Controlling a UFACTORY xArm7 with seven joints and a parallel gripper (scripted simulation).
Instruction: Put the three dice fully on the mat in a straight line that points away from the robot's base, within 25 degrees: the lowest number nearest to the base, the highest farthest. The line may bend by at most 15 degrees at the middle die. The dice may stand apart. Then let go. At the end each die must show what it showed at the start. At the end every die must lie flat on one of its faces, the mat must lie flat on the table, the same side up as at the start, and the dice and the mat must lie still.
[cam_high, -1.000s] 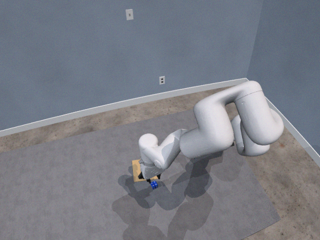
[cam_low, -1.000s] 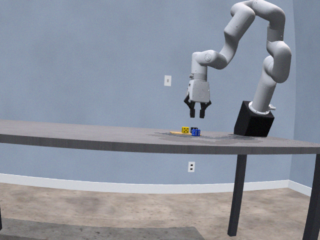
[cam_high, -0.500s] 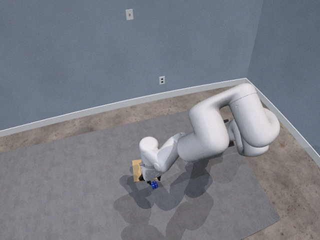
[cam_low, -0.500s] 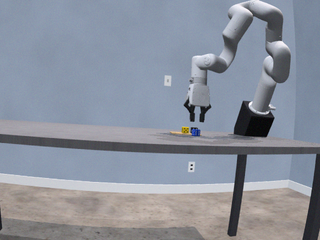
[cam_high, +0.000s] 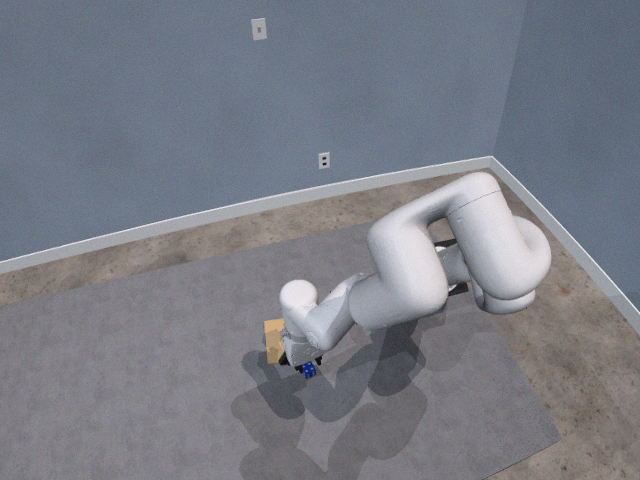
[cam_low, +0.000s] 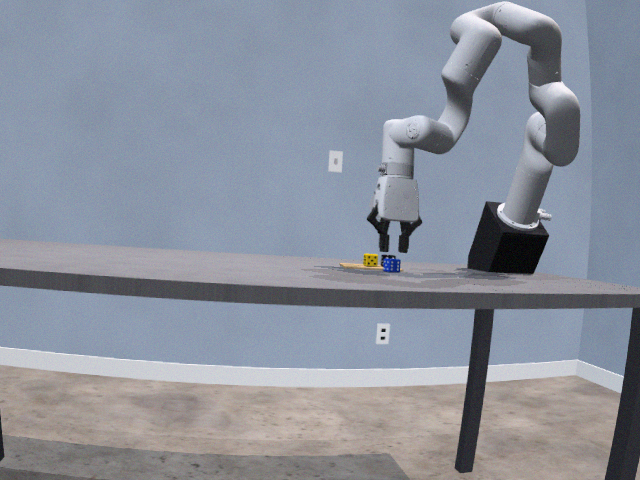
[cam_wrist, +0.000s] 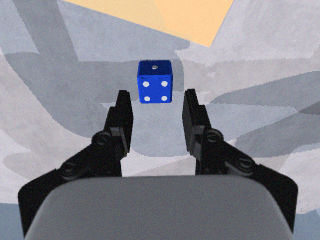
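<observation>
Now: hand 50 mm above the blue die. From my hand the other things lie so: tan mat 110 mm to the right, 60 mm below, 40 mm ahead; then black die 120 mm to the right, 50 mm below; then yellow die 110 mm to the right, 50 mm below, 40 mm ahead.
</observation>
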